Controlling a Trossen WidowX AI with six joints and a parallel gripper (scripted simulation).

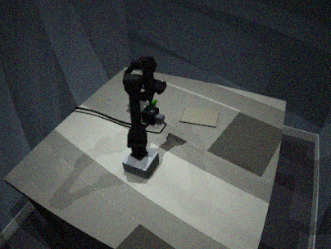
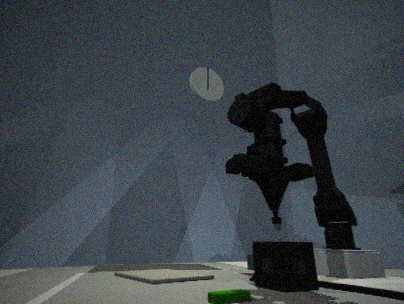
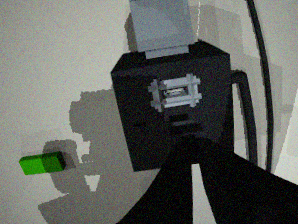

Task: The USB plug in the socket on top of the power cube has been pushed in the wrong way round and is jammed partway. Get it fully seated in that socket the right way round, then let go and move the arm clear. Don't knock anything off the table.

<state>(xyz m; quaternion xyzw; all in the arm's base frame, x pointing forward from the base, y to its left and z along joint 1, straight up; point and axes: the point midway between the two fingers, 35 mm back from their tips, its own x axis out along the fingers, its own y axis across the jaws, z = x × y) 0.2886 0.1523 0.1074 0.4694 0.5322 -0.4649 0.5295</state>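
My gripper tip is 20 mm above the USB plug. Round my gripper tip: green block: 140 mm ahead, 130 mm below, 100 mm to the left; thin flat plate: 220 mm to the right, 180 mm ahead, 130 mm below.
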